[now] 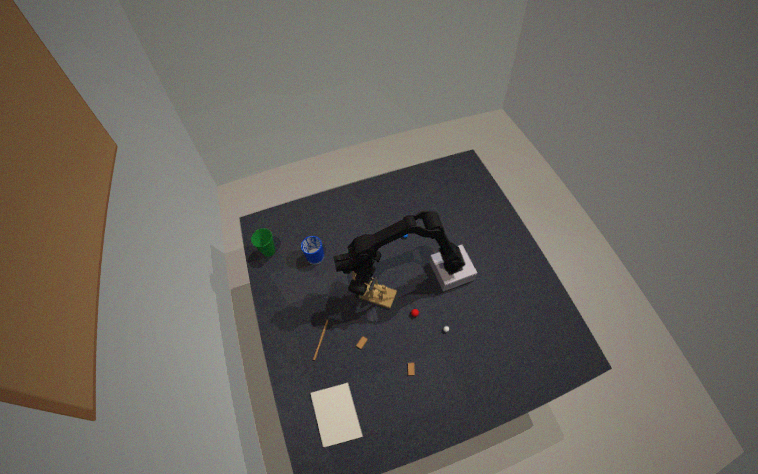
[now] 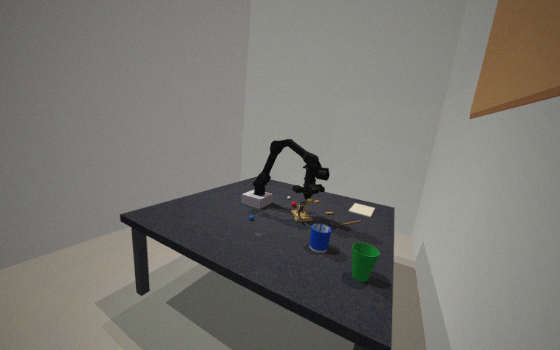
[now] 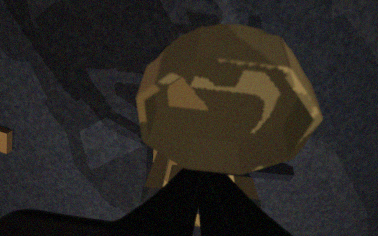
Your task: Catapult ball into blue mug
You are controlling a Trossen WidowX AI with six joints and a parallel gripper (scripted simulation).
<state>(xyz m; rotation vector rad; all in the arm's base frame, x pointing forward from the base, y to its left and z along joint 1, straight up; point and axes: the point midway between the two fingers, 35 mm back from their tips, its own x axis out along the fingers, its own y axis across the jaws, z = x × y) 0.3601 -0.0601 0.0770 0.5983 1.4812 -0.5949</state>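
Now: the wooden catapult 2 cm behind my gripper tip, 1 cm to the right of it and 4 cm below it. From my gripper tip the other things lie so: thin wooden stick: 25 cm ahead, 12 cm to the left, 11 cm below; blue mug: 16 cm ahead, 26 cm to the right, 8 cm below; red ball: 14 cm behind, 17 cm to the left, 9 cm below.
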